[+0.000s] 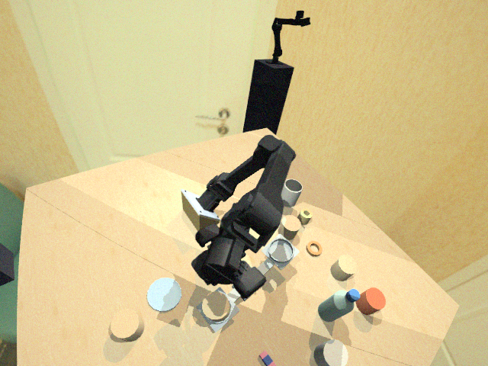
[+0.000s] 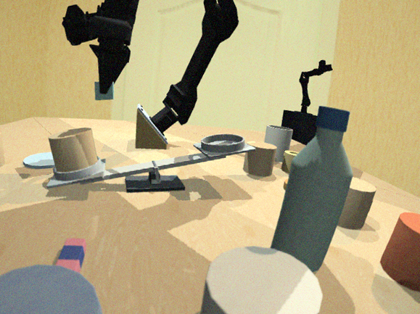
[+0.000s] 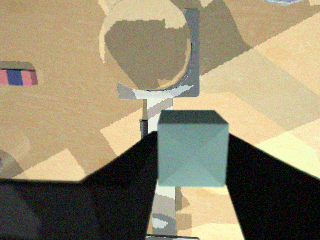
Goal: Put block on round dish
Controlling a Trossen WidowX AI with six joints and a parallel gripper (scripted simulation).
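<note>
Now: the round light-blue dish 90 mm behind my gripper tip, 140 mm to the right of it and 150 mm below it. From my gripper tip the other things lie so: teal bottle 250 mm ahead, 230 mm to the left, 40 mm below; then teal block 10 mm above; then small balance 30 mm ahead, 90 mm to the left, 130 mm below.
</note>
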